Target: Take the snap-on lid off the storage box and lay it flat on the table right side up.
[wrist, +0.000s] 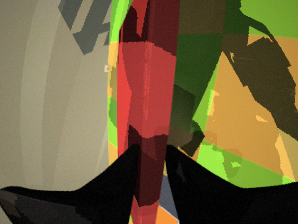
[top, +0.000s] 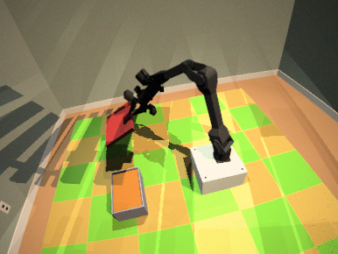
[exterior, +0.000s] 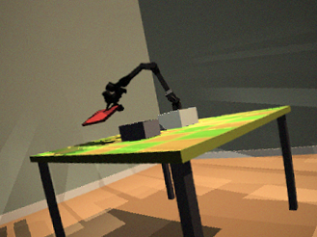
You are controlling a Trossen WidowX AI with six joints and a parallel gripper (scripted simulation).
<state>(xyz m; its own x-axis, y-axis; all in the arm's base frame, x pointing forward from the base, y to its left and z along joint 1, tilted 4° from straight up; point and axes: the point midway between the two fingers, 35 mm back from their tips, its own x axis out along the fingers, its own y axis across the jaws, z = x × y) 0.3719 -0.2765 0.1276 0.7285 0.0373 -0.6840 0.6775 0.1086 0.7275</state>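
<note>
Right now the red lid is 70 mm ahead of my gripper tip, 10 mm to the left of it and 30 mm below it. The rest, counted from my gripper tip: grey storage box: 40 mm ahead, 350 mm to the left, 160 mm below.
</note>
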